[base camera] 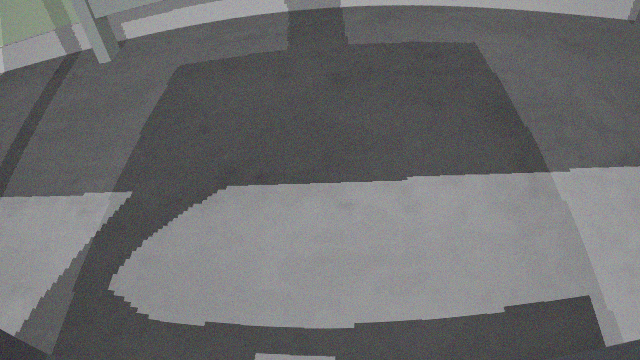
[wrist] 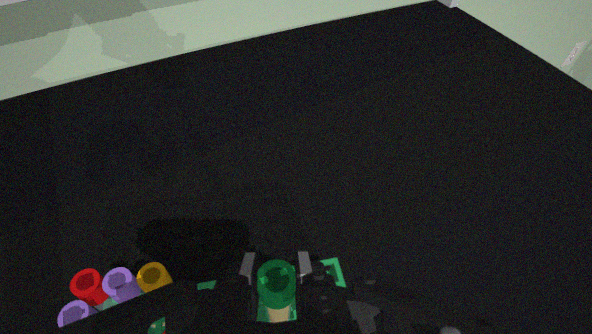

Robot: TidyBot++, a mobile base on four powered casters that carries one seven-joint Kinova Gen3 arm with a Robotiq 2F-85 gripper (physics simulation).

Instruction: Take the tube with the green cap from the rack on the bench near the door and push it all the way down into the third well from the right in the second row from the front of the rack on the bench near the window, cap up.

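Frame: origin at the arm's base, x ahead, y left, z up, level; millimetres.
Seen in the pictures: gripper, fingertip midpoint: (wrist: 277, 270).
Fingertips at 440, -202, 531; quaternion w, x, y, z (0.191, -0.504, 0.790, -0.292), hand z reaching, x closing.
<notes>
A point is followed by its place in that frame, as x, y, z.
The tube with the green cap (wrist: 276, 284) {428, -196, 549} is between my fingertips at the bottom middle of the wrist view, cap toward the camera. My gripper (wrist: 277, 270) {440, -202, 531} is shut on it. Parts of a green rack (wrist: 340, 274) {454, -265, 422} show to the right of the fingers and a little to their left. The gripper hides most of this rack, and its wells cannot be made out. How deep the tube's lower end sits is hidden. The gripper and the tube do not show in the base camera view.
Tubes with a red cap (wrist: 86, 283) {503, -93, 485}, purple caps (wrist: 118, 283) {495, -112, 485} (wrist: 74, 314) {486, -84, 485} and a yellow cap (wrist: 153, 276) {489, -134, 485} stand close together left of the gripper. The black bench top (wrist: 320, 150) {630, -351, 365} reaches back to a pale green wall (wrist: 250, 25) {981, -390, 374}. The base camera shows grey floor (base camera: 350, 250) {317, -2, -397} with shadows.
</notes>
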